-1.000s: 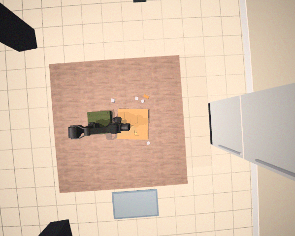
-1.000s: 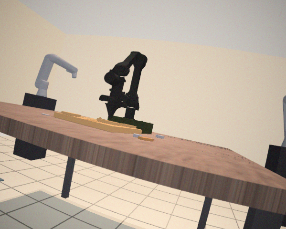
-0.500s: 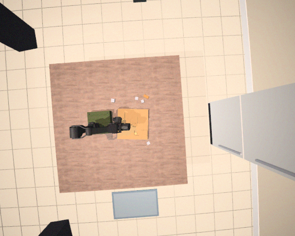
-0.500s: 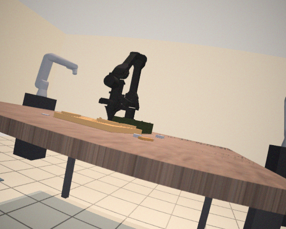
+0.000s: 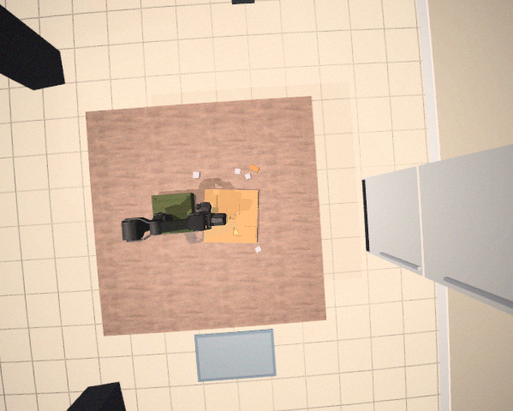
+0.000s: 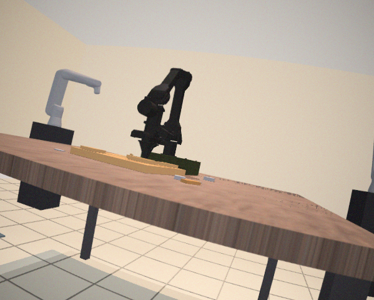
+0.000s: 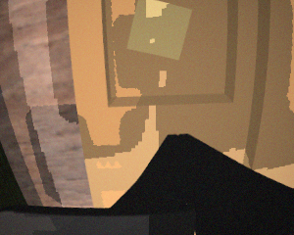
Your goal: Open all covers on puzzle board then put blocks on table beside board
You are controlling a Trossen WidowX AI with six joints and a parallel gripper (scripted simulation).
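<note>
Right now my gripper tip is 110 mm short of the puzzle board, 10 mm to the left of it and 10 mm above it.
</note>
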